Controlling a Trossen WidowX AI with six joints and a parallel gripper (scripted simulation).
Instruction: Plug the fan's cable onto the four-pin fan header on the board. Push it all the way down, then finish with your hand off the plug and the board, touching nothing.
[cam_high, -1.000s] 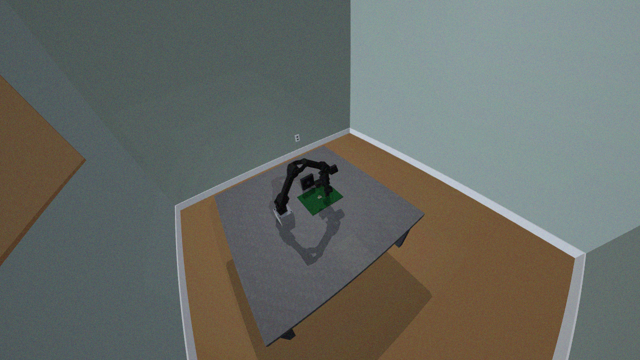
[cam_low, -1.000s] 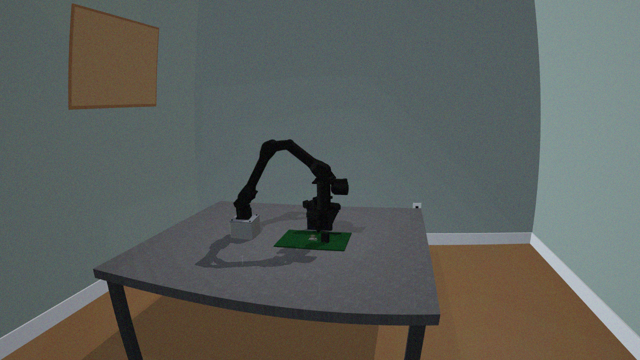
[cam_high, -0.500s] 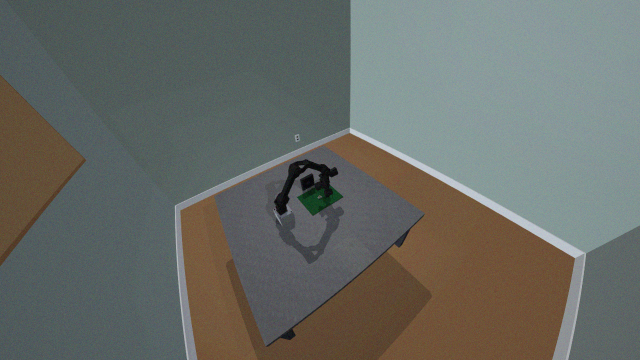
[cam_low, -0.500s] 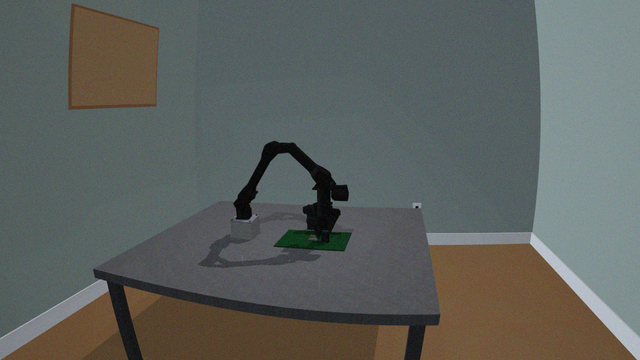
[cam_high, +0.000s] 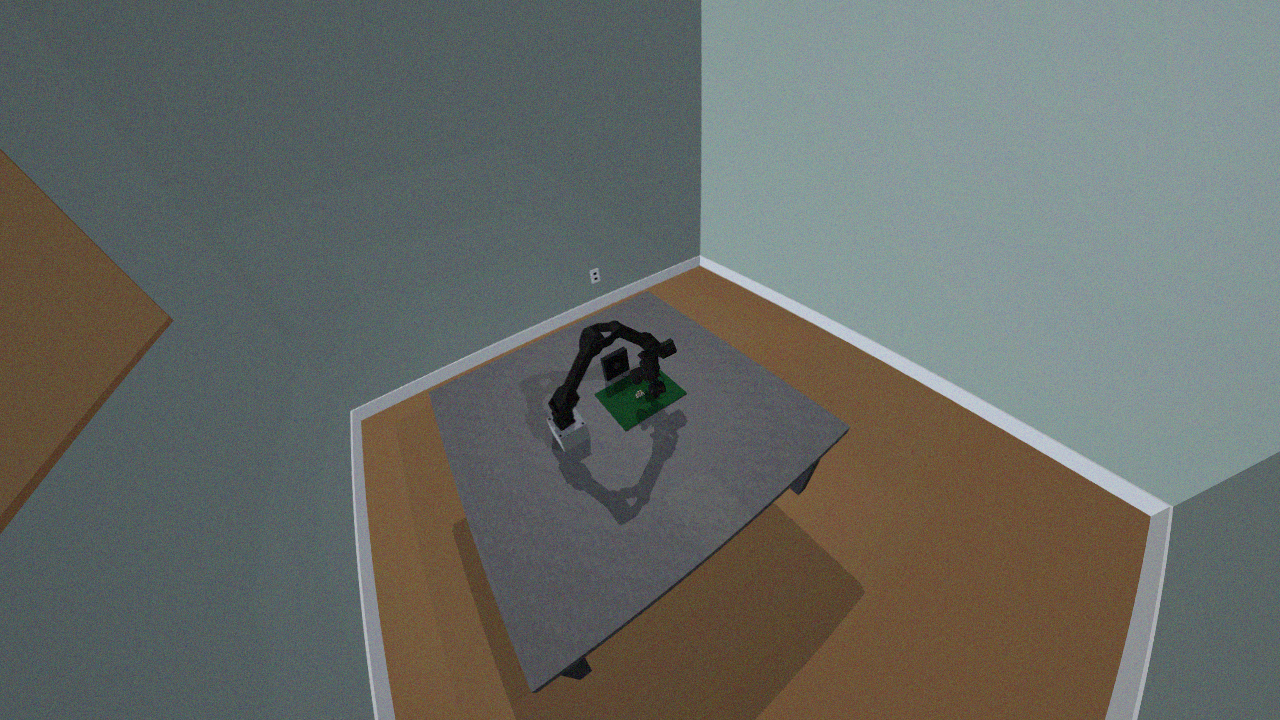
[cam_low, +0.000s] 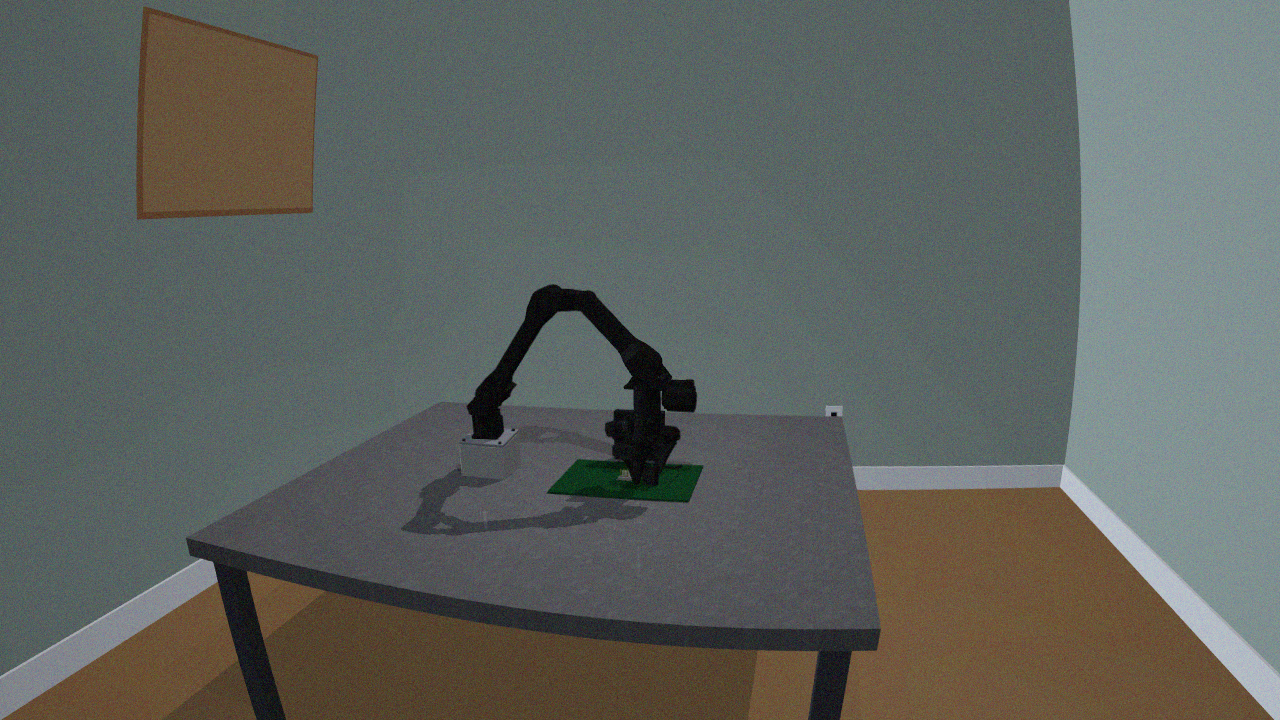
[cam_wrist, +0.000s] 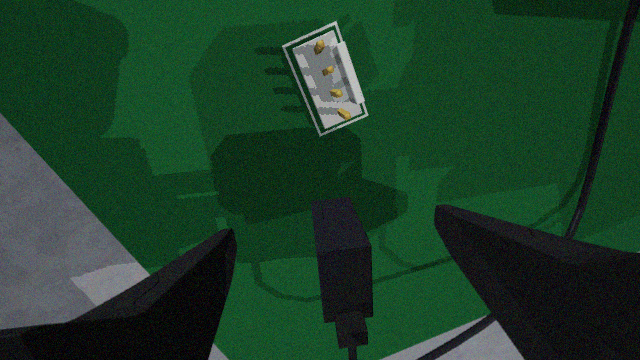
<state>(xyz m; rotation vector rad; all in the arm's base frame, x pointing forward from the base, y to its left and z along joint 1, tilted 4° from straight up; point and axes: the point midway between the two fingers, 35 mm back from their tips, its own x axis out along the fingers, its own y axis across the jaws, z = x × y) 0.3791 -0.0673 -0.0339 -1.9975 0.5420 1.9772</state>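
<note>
The white four-pin fan header lies 5 cm behind my gripper tip, 3 cm to the left of it and 2 cm below it. From my gripper tip the other things lie so: green board (5 cm behind, 3 cm to the left, 3 cm below); then black plug (1 cm ahead, 1 cm above); then fan (19 cm to the left, 4 cm behind, 4 cm above).
</note>
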